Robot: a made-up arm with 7 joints. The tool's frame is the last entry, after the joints.
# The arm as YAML. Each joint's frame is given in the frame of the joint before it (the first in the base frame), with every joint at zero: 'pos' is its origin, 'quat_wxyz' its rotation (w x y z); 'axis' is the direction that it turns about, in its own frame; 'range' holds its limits. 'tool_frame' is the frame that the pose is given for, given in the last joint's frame.
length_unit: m
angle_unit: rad
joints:
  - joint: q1
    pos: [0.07, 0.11, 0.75]
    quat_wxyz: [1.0, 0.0, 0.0, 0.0]
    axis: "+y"
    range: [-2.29, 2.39]
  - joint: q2
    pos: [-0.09, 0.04, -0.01]
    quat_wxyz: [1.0, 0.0, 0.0, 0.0]
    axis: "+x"
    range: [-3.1, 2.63]
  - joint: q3
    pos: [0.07, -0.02, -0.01]
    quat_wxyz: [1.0, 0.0, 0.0, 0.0]
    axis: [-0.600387, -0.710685, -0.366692]
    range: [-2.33, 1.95]
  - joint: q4
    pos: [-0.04, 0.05, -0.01]
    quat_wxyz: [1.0, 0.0, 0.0, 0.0]
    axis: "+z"
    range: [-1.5, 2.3]
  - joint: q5
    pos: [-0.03, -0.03, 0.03]
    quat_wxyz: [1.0, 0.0, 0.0, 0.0]
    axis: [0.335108, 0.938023, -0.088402]
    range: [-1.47, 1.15]
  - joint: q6
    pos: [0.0, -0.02, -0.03]
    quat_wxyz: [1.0, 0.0, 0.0, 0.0]
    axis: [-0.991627, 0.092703, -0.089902]
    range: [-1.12, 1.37]
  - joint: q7
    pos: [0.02, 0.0, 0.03]
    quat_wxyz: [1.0, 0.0, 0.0, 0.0]
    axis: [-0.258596, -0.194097, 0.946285]
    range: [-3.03, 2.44]
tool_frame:
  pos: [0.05, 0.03, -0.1]
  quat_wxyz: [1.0, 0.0, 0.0, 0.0]
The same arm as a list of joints. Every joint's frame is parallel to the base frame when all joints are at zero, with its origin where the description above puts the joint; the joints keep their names.
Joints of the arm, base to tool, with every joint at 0 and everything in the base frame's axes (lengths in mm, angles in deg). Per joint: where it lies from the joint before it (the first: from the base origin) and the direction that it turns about. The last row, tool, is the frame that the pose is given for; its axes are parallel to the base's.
q1: xyz 70.0 110.0 750.0 axis 0 1 0
q2: xyz -90.0 40.0 -10.0 axis 1 0 0
q3: xyz 70.0 -20.0 -10.0 axis -0.600387 -0.710685 -0.366692
q4: xyz -40.0 50.0 -10.0 axis 0 0 1
q5: xyz -30.0 -30.0 30.0 axis 0.335108 0.938023 -0.088402
q6: xyz 0.0 -20.0 -30.0 axis -0.991627 0.092703 -0.089902
q7: xyz 20.0 0.0 30.0 axis -0.258596 -0.194097 0.946285
tool: xyz 50.0 30.0 -100.0
Joint limits (deg, base to tool): -131.21..136.94 -177.62..150.69 -133.50..111.73 -85.94..131.78 -84.22..65.89 -64.17..78.50 -173.61..139.80

